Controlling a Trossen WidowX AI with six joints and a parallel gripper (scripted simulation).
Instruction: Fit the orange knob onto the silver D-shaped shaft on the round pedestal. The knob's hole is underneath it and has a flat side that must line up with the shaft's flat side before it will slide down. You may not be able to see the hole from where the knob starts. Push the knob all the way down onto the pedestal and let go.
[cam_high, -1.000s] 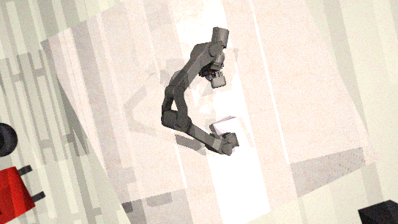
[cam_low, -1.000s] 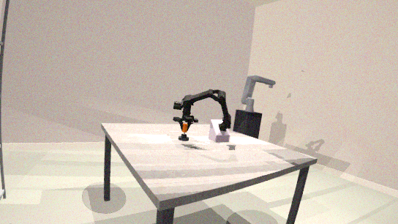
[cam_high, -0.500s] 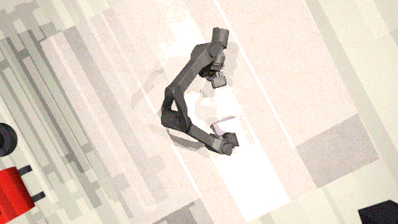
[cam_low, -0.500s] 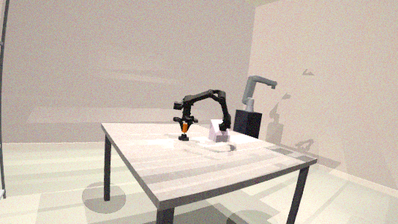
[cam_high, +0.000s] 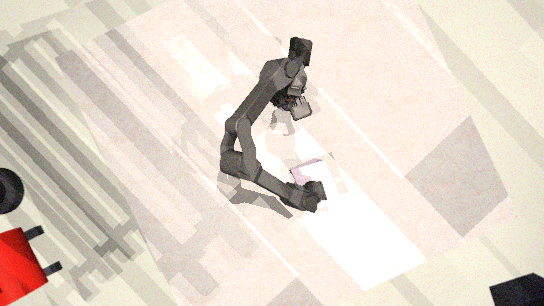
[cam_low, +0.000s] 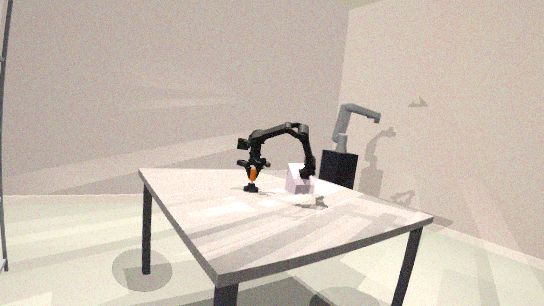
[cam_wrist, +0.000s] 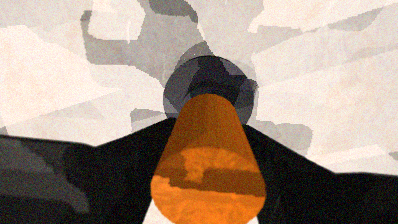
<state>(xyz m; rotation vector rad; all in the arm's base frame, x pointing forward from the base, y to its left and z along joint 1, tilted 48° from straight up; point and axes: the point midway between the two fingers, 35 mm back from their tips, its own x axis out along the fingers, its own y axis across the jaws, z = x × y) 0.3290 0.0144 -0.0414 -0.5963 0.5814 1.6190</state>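
My gripper tip is 40 mm above the dark round pedestal. The rest, counted from my gripper tip: orange knob (30 mm above).
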